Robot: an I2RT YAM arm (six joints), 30 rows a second.
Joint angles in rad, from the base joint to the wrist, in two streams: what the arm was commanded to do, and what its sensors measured. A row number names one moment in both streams.
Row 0, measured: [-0.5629, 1.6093, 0.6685, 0.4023, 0.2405, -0.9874]
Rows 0 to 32, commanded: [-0.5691, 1.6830, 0.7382, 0.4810, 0.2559, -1.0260]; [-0.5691, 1.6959, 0.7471, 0.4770, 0.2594, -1.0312]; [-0.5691, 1.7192, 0.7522, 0.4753, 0.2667, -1.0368]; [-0.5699, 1.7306, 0.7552, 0.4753, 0.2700, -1.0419]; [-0.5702, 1.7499, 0.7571, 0.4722, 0.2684, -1.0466]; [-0.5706, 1.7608, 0.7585, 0.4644, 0.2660, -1.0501]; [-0.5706, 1.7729, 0.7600, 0.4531, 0.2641, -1.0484]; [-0.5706, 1.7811, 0.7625, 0.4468, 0.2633, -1.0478]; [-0.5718, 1.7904, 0.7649, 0.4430, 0.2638, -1.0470]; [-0.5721, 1.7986, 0.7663, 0.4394, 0.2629, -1.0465]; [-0.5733, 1.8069, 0.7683, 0.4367, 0.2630, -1.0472]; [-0.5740, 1.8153, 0.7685, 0.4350, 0.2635, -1.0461]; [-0.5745, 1.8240, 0.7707, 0.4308, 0.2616, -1.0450]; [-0.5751, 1.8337, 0.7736, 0.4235, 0.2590, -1.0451]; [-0.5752, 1.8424, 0.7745, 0.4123, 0.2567, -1.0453]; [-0.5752, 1.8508, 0.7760, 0.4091, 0.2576, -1.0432]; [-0.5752, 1.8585, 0.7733, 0.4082, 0.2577, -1.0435]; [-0.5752, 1.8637, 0.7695, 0.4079, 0.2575, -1.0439]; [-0.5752, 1.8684, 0.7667, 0.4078, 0.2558, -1.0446]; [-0.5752, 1.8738, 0.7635, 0.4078, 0.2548, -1.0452]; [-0.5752, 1.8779, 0.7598, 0.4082, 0.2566, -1.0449]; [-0.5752, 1.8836, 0.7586, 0.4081, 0.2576, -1.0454]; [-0.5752, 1.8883, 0.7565, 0.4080, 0.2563, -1.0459]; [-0.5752, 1.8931, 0.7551, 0.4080, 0.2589, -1.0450]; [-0.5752, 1.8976, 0.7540, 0.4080, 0.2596, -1.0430]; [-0.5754, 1.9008, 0.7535, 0.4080, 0.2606, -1.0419]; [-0.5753, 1.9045, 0.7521, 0.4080, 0.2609, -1.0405]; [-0.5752, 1.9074, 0.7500, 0.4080, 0.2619, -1.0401]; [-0.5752, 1.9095, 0.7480, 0.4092, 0.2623, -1.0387]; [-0.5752, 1.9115, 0.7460, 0.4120, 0.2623, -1.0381]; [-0.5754, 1.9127, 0.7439, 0.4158, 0.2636, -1.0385]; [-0.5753, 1.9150, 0.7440, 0.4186, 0.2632, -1.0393]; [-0.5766, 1.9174, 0.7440, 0.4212, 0.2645, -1.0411]
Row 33, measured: [-0.5625, 1.8549, 0.7547, 0.4911, 0.2996, -1.0660]
